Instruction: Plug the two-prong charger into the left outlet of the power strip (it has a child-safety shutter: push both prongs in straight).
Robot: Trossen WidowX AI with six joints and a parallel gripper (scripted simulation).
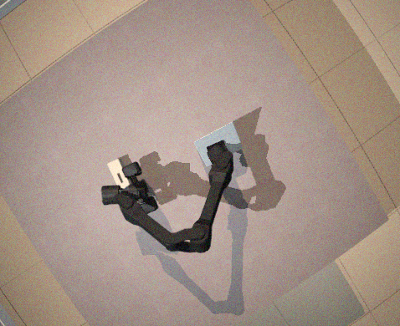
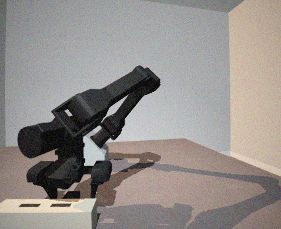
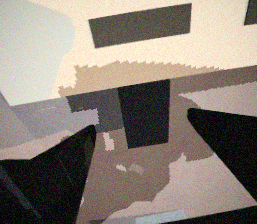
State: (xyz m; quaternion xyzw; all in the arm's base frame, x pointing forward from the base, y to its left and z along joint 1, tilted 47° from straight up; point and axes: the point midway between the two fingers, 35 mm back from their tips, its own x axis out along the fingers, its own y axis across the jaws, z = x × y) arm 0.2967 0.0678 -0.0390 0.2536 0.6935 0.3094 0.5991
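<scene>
Right now my gripper tip is 4 cm short of the two-prong charger and 1 cm below it.
</scene>
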